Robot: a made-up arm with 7 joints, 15 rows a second.
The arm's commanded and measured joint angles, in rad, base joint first. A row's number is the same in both.
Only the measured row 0 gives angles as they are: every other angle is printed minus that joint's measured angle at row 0.
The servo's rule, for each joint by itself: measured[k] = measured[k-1] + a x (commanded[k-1-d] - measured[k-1]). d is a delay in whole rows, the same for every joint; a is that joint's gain. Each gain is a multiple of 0.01, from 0.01 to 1. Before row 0 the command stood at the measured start. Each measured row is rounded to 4 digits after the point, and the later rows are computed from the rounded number. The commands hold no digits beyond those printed.
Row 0, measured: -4.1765 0.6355 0.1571 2.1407 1.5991 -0.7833 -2.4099
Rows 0 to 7, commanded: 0.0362 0.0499 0.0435 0.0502 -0.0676 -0.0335 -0.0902; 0.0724 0.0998 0.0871 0.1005 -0.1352 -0.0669 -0.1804; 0.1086 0.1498 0.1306 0.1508 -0.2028 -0.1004 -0.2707; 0.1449 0.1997 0.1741 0.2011 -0.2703 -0.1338 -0.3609; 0.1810 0.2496 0.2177 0.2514 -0.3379 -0.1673 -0.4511; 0.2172 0.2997 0.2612 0.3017 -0.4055 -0.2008 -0.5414; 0.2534 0.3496 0.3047 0.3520 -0.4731 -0.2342 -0.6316; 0.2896 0.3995 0.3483 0.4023 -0.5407 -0.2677 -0.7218
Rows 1 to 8, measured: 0.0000 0.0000 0.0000 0.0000 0.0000 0.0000 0.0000; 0.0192 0.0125 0.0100 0.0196 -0.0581 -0.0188 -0.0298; 0.0474 0.0343 0.0277 0.0512 -0.1244 -0.0457 -0.0795; 0.0798 0.0632 0.0514 0.0900 -0.1918 -0.0763 -0.1426; 0.1143 0.0973 0.0796 0.1333 -0.2593 -0.1085 -0.2146; 0.1497 0.1354 0.1114 0.1794 -0.3269 -0.1414 -0.2926; 0.1855 0.1765 0.1459 0.2271 -0.3945 -0.1747 -0.3747; 0.2215 0.2198 0.1824 0.2758 -0.4621 -0.2080 -0.4595
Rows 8 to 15, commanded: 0.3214 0.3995 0.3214 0.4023 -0.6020 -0.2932 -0.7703; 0.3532 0.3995 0.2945 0.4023 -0.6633 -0.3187 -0.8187; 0.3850 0.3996 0.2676 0.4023 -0.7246 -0.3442 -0.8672; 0.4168 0.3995 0.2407 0.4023 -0.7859 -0.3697 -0.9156; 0.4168 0.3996 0.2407 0.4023 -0.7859 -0.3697 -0.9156; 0.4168 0.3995 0.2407 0.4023 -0.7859 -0.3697 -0.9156; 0.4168 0.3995 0.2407 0.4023 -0.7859 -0.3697 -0.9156; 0.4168 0.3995 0.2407 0.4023 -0.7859 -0.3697 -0.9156
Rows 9 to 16, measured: 0.2576 0.2647 0.2206 0.3251 -0.5297 -0.2414 -0.5461; 0.2914 0.2984 0.2438 0.3552 -0.5919 -0.2704 -0.6201; 0.3242 0.3237 0.2555 0.3736 -0.6533 -0.2974 -0.6856; 0.3564 0.3427 0.2583 0.3848 -0.7146 -0.3236 -0.7455; 0.3884 0.3569 0.2543 0.3916 -0.7759 -0.3494 -0.8016; 0.4035 0.3676 0.2512 0.3958 -0.7845 -0.3608 -0.8392; 0.4105 0.3756 0.2488 0.3983 -0.7857 -0.3658 -0.8644; 0.4138 0.3816 0.2469 0.3999 -0.7859 -0.3680 -0.8813
